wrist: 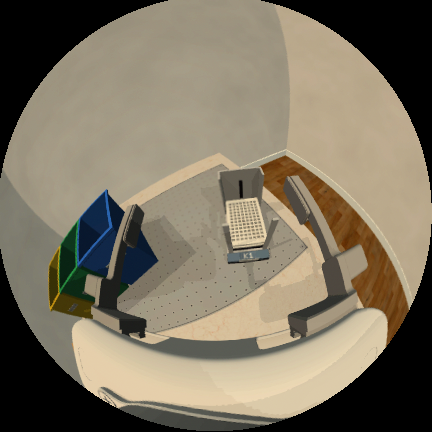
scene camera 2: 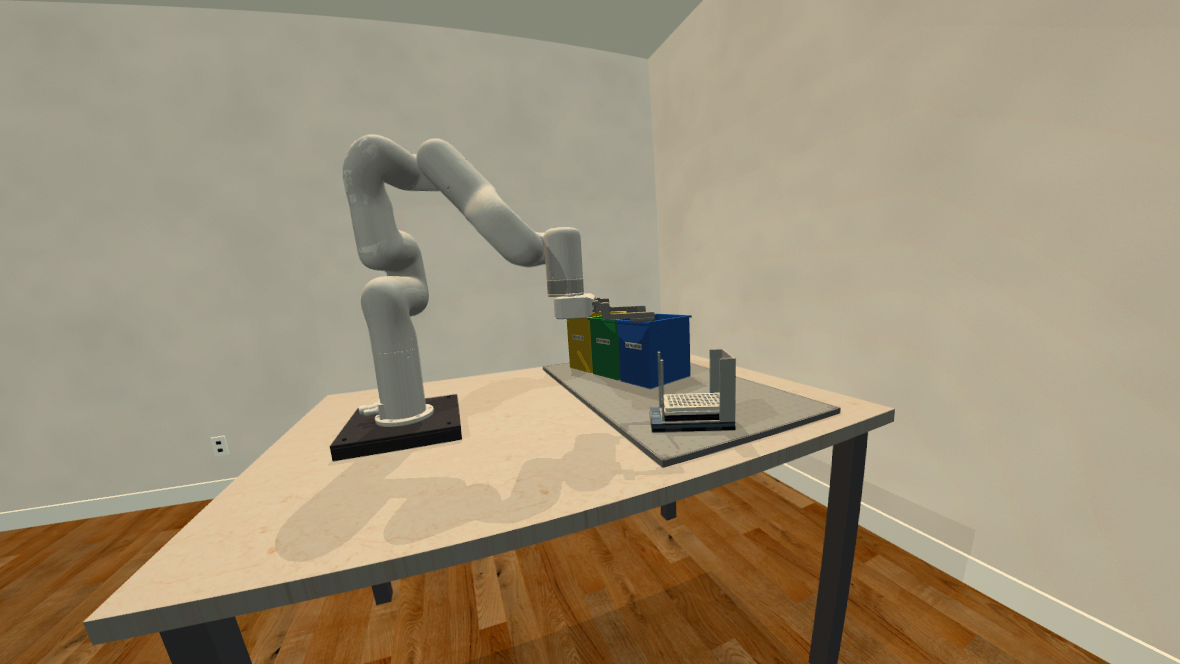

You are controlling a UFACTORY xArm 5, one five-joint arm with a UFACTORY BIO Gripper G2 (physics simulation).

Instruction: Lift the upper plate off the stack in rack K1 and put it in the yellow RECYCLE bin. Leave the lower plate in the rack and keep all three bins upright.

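Seen in the pictures: hand, tool point: (wrist: 207, 212) (scene camera 2: 638, 313); arm's base, link origin: (scene camera 2: 405, 416).
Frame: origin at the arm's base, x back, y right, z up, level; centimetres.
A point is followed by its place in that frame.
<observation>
The upper plate (scene camera 2: 693, 400) {x -52.9, y 34.7, z 2.8 cm} (wrist: 245, 220) {x -52.8, y 34.6, z 2.7 cm} is pale with a grid of wells and lies flat on the stack in rack K1 (scene camera 2: 726, 392) {x -54.9, y 41.5, z 5.6 cm} (wrist: 248, 257) {x -46.2, y 30.1, z -0.2 cm}, between its tall grey back panel and thin front posts. A dark layer shows beneath it; the lower plate cannot be told apart clearly. The yellow RECYCLE bin (scene camera 2: 580, 353) {x -54.0, y -20.2, z 4.0 cm} (wrist: 70, 304) {x -54.1, y -19.6, z 10.5 cm} stands upright at the far end of the bin row. My gripper (scene camera 2: 641, 313) (wrist: 215, 212) {x -47.0, y 25.2, z 20.3 cm} is open and empty, higher than the rack and apart from it. In the scene view its fingers overlap the bins' rims.
The green bin (scene camera 2: 604, 353) {x -56.3, y -7.8, z 5.5 cm} and the blue bin (scene camera 2: 670, 355) {x -67.8, y 9.1, z 5.8 cm} (wrist: 137, 257) {x -59.2, y 8.3, z 4.7 cm} stand upright beside the yellow one. The bins and rack stand on a grey perforated board (scene camera 2: 775, 404) {x -74.1, y 38.2, z -1.9 cm} (wrist: 200, 295) {x -45.6, y 16.4, z -1.9 cm} on the table (scene camera 2: 486, 412) {x -18.6, y -1.4, z -3.2 cm}. In the wrist view the left finger overlaps the blue bin.
</observation>
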